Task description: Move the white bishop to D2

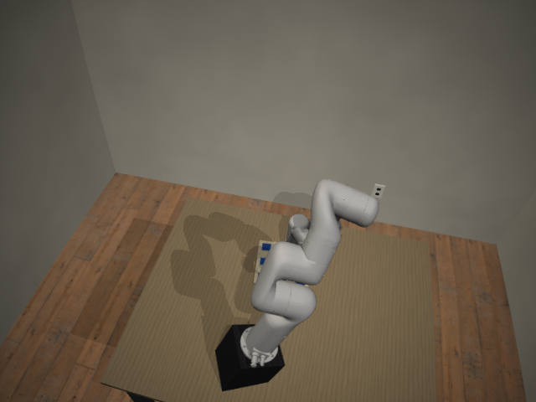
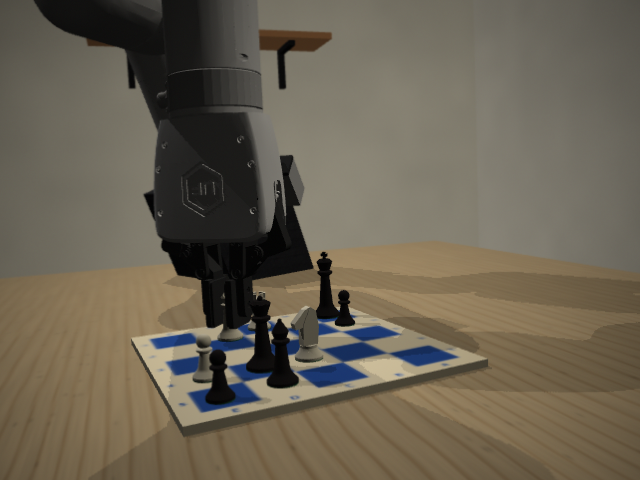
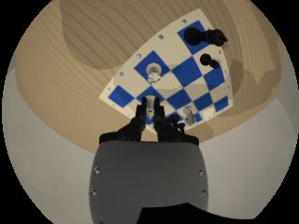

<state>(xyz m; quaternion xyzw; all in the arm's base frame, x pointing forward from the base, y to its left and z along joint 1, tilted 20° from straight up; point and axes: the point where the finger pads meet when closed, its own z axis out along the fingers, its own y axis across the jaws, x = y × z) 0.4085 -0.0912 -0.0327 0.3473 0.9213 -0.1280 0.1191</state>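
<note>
Right now the white bishop is 1 cm below my hand. Round my hand: board (4 cm ahead, 4 cm to the left, 4 cm below); then black queen (8 cm ahead, 1 cm to the left, 1 cm below); then white pawn (8 cm ahead, 4 cm to the right, 2 cm below).
</note>
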